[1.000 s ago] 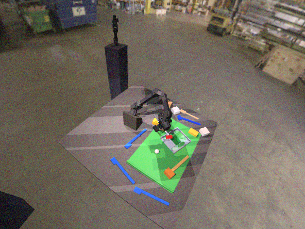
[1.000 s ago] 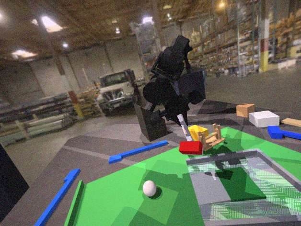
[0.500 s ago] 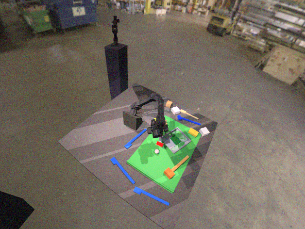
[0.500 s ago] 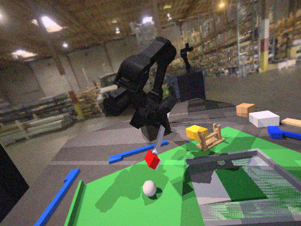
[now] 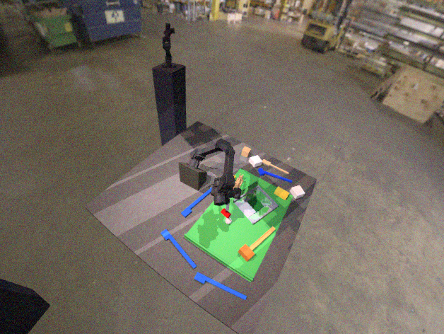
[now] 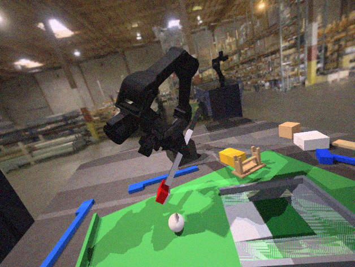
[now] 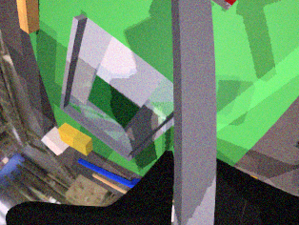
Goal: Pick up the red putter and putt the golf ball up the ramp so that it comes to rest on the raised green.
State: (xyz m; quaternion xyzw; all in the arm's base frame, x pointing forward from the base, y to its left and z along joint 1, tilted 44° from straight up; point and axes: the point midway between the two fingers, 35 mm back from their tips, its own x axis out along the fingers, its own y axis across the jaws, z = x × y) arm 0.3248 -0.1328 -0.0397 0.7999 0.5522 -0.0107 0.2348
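Right now my gripper tip is 14 cm above the white golf ball, 10 cm to the left of it and 4 cm short of it. From my gripper tip the other things lie so: red putter 2 cm above, 1 cm to the right, 1 cm behind; then green mat 16 cm below, 13 cm ahead, 1 cm to the left; then wooden stand 23 cm to the left, 12 cm below, 1 cm behind.
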